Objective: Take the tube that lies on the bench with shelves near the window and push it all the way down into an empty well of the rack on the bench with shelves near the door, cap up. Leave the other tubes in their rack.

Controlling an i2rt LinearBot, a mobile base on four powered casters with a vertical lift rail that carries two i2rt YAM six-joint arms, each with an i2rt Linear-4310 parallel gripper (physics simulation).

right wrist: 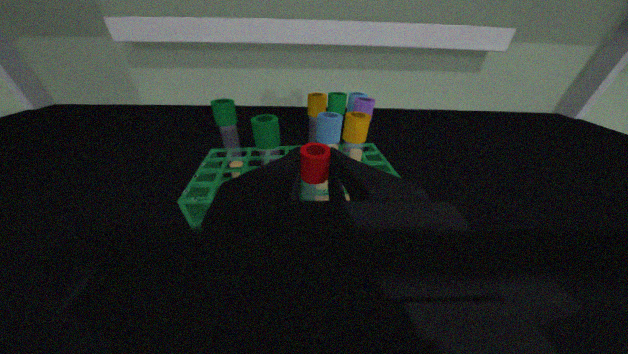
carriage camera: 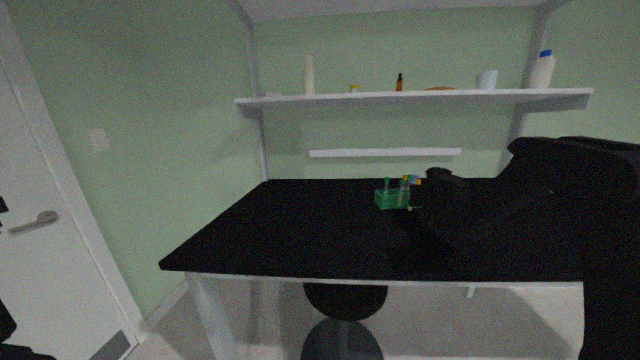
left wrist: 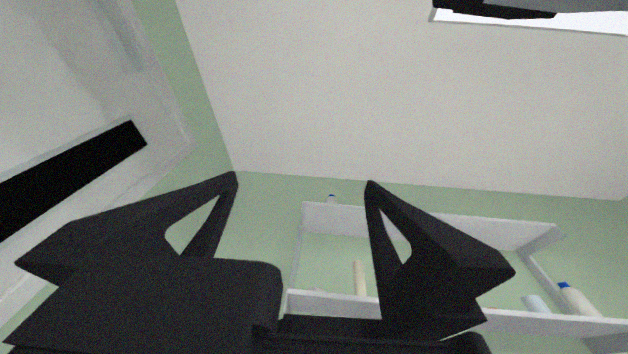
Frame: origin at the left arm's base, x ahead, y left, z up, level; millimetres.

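Where they show: left gripper, between the fingertips: (left wrist: 301,182); right gripper, between the fingertips: (right wrist: 314,155) (carriage camera: 412,186).
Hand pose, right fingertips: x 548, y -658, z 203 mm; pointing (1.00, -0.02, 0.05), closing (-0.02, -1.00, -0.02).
Observation:
Things, the pixels of their top centre, and the offset from my right fingertips. "spot": a spot on its surface instead. Level surfaces: height alone.
- green rack, centre of its top: (right wrist: 297,165) (carriage camera: 401,191) dx +56, dy +14, dz -44 mm
- black bench, height of its surface: dz -101 mm
- red-capped tube, centre of its top: (right wrist: 313,147) dx -8, dy +2, dz +10 mm
- wall shelf, height of its surface: dz +337 mm
- white bottle, a spot on its surface: (carriage camera: 542,72) spot: dx +241, dy -642, dz +441 mm
- beige cylinder, a spot on its surface: (carriage camera: 309,75) spot: dx +249, dy +397, dz +452 mm
- small brown bottle, a spot on its surface: (carriage camera: 399,83) spot: dx +244, dy -8, dz +405 mm
- dark stool, centre of its top: (carriage camera: 344,268) dx -36, dy +257, dz -355 mm
The green rack (carriage camera: 391,198) (right wrist: 196,202) stands on the black bench (carriage camera: 280,235) and holds several tubes with green, orange, blue and purple caps. In the right wrist view several wells at its left side are empty. My right gripper (right wrist: 314,155) is shut on the red-capped tube (right wrist: 315,162), which is cap up, in front of or over the near part of the rack; its lower end is hidden. In the carriage camera my right arm hides the rack's right part. My left gripper (left wrist: 301,182) is open and empty, raised and pointing at the wall and ceiling.
A wall shelf (carriage camera: 400,96) with a white bottle (carriage camera: 542,72), a beige cylinder (carriage camera: 309,75) and a small brown bottle (carriage camera: 399,83) hangs above the bench. A white door (carriage camera: 45,270) is at the left. A dark stool (carriage camera: 345,302) stands under the bench's front edge.

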